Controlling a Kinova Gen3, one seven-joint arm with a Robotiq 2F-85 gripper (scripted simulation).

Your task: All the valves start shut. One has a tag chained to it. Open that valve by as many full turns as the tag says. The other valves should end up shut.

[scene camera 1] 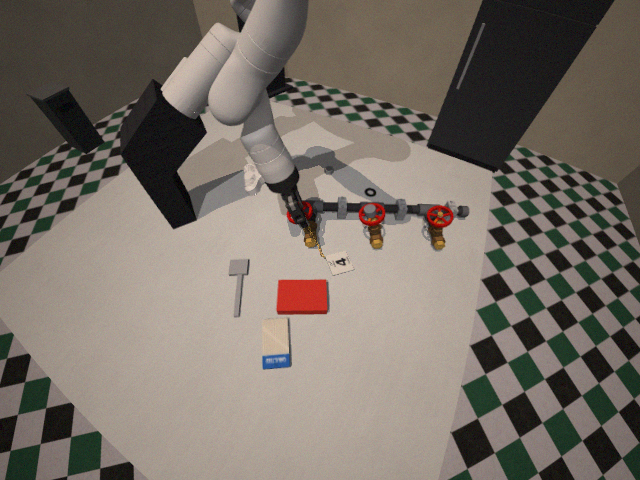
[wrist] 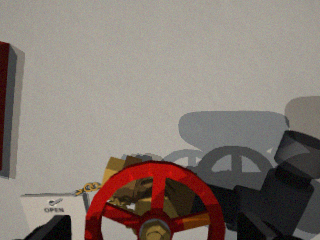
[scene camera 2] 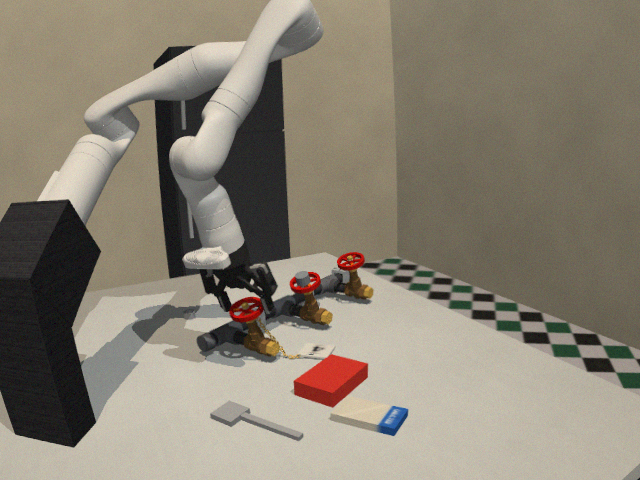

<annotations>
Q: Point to a red block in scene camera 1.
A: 294, 296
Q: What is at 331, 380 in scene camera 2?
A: A red block.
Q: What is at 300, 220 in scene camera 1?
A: My gripper.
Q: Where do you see a grey paddle tool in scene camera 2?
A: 230, 413
</annotations>
